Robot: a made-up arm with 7 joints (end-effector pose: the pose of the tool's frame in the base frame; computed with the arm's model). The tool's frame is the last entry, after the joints. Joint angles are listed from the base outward.
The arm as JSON. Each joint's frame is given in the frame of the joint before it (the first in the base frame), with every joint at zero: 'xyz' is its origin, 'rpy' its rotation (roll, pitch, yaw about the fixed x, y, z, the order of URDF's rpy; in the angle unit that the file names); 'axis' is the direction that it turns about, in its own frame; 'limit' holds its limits. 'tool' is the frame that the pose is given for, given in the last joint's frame.
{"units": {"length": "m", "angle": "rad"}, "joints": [
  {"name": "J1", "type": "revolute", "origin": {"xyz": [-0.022, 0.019, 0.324], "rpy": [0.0, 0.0, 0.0]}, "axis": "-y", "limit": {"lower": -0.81, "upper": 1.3}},
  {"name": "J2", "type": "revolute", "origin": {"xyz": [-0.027, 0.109, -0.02], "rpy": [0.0, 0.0, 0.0]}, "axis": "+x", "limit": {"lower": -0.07, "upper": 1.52}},
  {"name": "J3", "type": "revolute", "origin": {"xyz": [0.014, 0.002, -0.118], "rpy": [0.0, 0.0, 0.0]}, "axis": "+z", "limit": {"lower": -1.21, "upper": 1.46}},
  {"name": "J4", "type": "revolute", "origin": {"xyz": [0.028, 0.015, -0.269], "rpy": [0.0, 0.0, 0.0]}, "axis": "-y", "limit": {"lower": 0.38, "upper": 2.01}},
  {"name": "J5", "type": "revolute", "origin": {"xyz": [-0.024, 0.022, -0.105], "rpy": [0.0, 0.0, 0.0]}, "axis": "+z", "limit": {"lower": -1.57, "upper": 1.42}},
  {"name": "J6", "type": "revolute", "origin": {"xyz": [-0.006, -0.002, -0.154], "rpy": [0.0, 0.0, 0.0]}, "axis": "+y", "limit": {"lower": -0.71, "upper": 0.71}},
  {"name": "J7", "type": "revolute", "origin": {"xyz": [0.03, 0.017, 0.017], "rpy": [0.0, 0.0, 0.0]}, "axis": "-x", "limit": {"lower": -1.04, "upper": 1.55}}
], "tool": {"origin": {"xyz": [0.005, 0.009, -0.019], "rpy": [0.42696, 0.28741, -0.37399]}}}
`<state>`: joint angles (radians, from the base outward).
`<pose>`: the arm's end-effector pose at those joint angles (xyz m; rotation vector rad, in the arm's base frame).
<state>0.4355 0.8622 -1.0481 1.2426 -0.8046 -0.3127 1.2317</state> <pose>0.3039 0.3469 -0.0638 0.3065 -0.1352 -2.7615</pose>
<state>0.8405 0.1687 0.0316 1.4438 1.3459 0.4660 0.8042</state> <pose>0.5024 0.2757 0.2363 -1.1136 -1.9496 -0.2521</pose>
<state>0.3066 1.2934 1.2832 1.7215 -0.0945 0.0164 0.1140</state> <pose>-0.0588 0.5359 0.4886 -2.5891 1.5672 -0.7110</pose>
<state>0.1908 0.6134 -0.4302 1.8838 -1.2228 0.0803 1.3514</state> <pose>0.2823 0.2271 0.0319 1.1892 -0.5146 -2.2565</pose>
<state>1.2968 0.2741 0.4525 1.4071 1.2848 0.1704 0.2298</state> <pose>0.4370 0.4366 0.4183 -0.7595 -2.3910 0.7603</pose>
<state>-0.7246 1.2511 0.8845 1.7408 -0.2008 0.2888 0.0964</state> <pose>0.1601 0.5284 0.3300 2.0897 -0.8017 -0.8021</pose>
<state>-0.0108 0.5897 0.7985 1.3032 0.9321 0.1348 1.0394</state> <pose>0.1132 0.5915 0.0520 0.2378 -1.7656 0.1390</pose>
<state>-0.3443 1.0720 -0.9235 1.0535 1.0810 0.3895 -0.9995</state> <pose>0.0241 0.5471 -0.1190 1.6183 0.4846 -0.5456</pose>
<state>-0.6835 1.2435 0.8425 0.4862 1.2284 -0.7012 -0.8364</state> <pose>-0.0943 0.7436 0.2358 2.0671 -0.6164 1.8070</pose>
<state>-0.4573 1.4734 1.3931 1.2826 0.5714 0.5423 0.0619</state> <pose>0.0544 0.6378 0.5449 1.6466 -1.0883 0.4743</pose>
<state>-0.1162 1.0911 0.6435 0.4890 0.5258 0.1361 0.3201</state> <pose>0.0206 0.7503 0.1350 1.1654 -0.4605 0.4749</pose>
